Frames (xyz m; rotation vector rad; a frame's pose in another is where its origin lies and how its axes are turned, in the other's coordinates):
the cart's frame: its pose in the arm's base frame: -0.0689 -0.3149 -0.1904 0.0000 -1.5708 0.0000
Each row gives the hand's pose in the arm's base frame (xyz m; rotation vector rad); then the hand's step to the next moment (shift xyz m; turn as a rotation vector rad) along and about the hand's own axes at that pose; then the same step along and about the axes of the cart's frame.
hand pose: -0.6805 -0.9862 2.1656 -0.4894 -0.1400 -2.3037
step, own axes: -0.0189 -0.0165 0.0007 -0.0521 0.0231 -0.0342
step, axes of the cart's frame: -0.0059 0.0244 -0.0005 -0.0528 0.0101 -0.0391
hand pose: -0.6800 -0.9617 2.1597 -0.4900 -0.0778 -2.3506
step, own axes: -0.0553 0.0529 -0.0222 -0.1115 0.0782 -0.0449
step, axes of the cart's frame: -0.0453 -0.0075 -0.0651 -0.0891 0.0059 -0.1122
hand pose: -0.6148 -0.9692 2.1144 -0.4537 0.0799 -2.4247
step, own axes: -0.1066 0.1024 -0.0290 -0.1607 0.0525 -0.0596
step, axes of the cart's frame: -0.0769 -0.0151 -0.1286 -0.1134 0.0558 -0.1272
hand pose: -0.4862 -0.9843 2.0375 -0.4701 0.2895 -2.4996
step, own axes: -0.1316 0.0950 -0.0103 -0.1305 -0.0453 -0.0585
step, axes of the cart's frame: -0.0734 -0.0005 -0.1451 -0.0746 0.1177 -0.0555
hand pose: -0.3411 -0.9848 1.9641 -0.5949 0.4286 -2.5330
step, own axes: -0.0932 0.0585 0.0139 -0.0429 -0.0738 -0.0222
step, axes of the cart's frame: -0.0422 -0.0012 -0.1026 -0.0034 0.0879 0.0065
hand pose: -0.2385 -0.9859 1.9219 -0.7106 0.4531 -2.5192
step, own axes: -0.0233 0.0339 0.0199 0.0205 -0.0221 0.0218
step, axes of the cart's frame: -0.0077 -0.0194 -0.0406 0.0353 0.0036 0.0111
